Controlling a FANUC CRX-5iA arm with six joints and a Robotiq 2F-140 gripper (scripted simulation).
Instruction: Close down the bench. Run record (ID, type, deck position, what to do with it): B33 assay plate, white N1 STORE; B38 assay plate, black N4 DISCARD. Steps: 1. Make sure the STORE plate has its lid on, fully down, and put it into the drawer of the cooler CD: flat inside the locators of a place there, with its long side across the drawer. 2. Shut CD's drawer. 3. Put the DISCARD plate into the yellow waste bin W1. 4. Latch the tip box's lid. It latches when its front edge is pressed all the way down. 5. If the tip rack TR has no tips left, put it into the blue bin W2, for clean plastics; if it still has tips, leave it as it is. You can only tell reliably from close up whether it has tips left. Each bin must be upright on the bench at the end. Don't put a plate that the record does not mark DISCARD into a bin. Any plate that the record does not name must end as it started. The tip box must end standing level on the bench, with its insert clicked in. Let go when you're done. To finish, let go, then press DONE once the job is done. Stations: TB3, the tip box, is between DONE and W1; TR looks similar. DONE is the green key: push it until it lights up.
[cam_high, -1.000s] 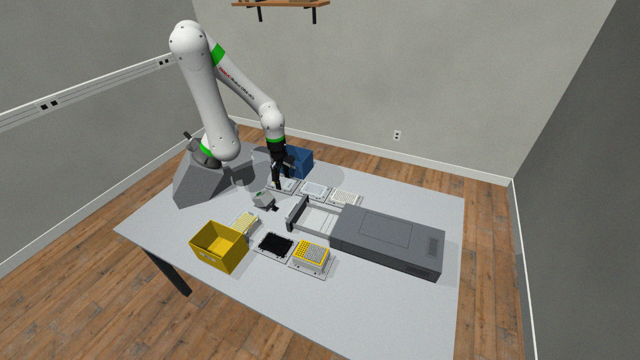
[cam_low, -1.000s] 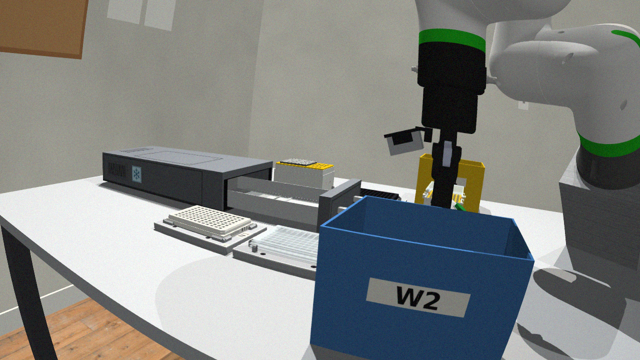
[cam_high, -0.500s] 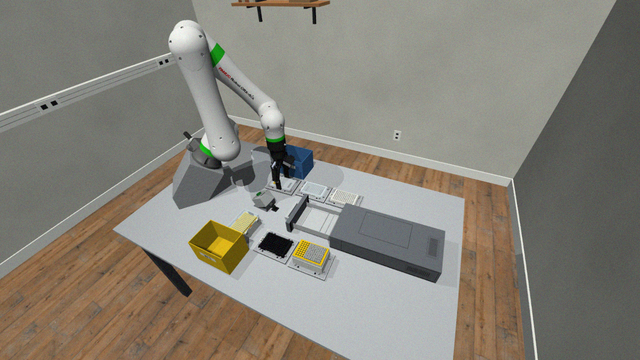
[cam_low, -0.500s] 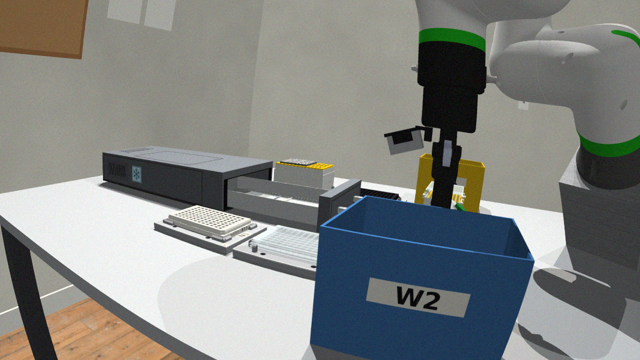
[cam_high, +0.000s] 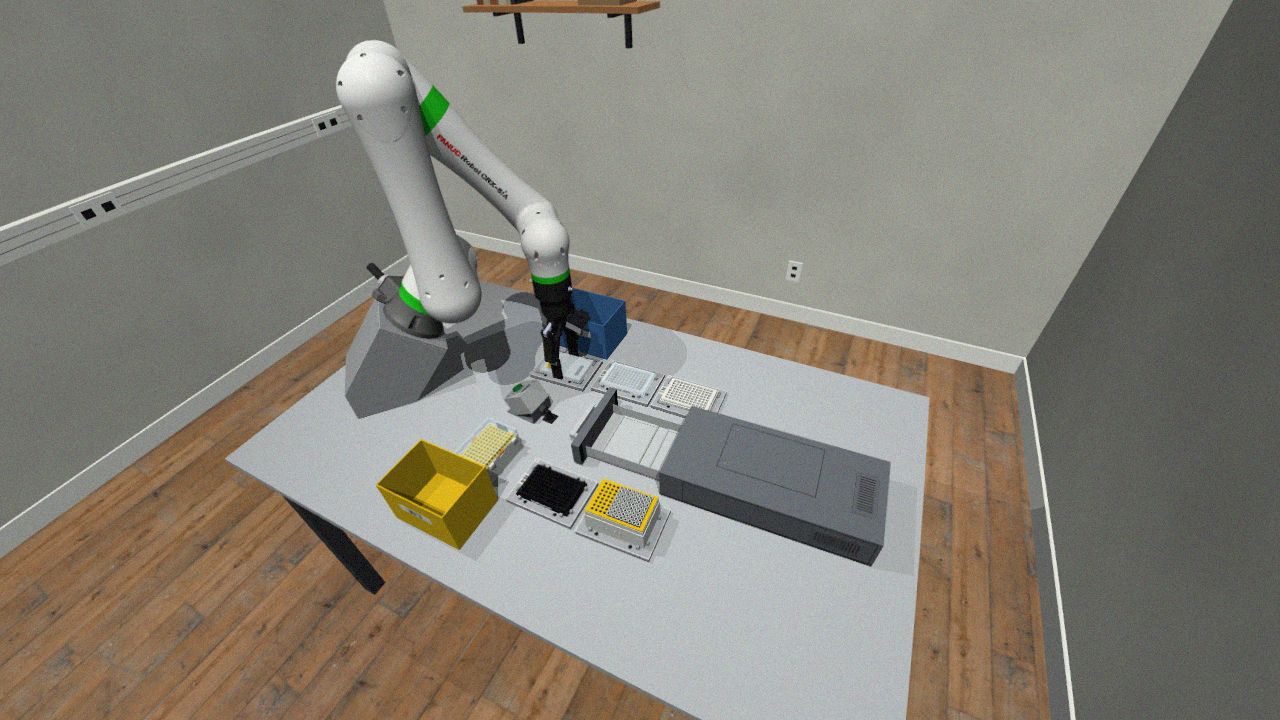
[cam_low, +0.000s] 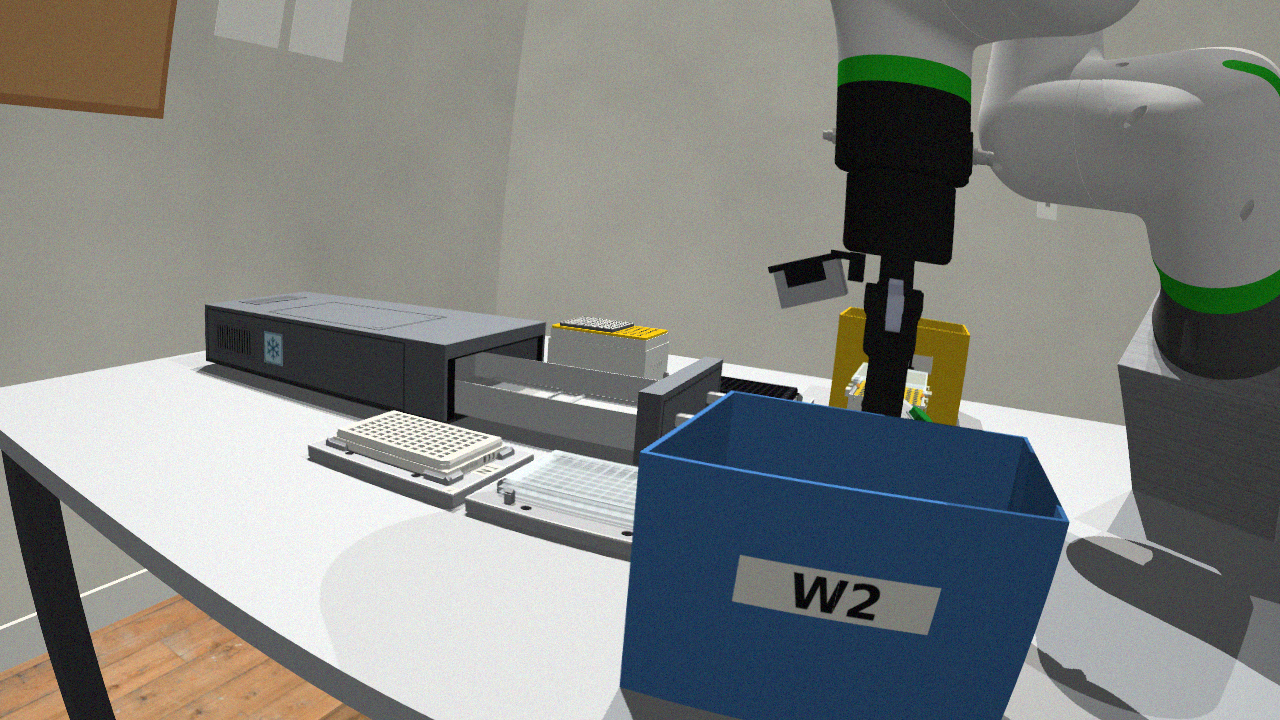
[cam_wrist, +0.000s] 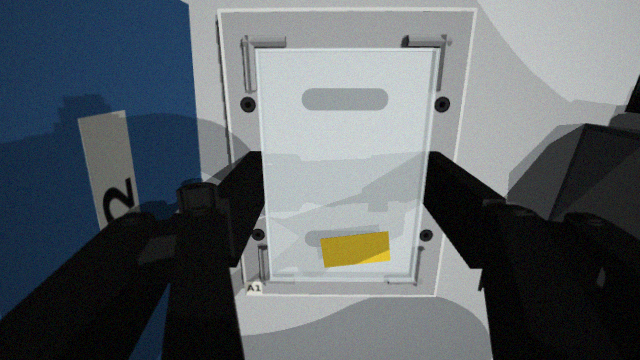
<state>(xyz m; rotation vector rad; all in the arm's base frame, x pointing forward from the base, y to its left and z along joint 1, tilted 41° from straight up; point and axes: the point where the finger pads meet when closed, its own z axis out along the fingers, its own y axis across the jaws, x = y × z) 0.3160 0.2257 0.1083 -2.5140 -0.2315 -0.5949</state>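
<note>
The white assay plate lies 34 cm ahead of my hand, 11 cm to the left of it and 2 cm below it. Round my hand: clear plate lid: 2 cm below; DONE key box: 16 cm to the right, 3 cm ahead, 1 cm above; blue bin W2: 14 cm to the left, 4 cm behind.
</note>
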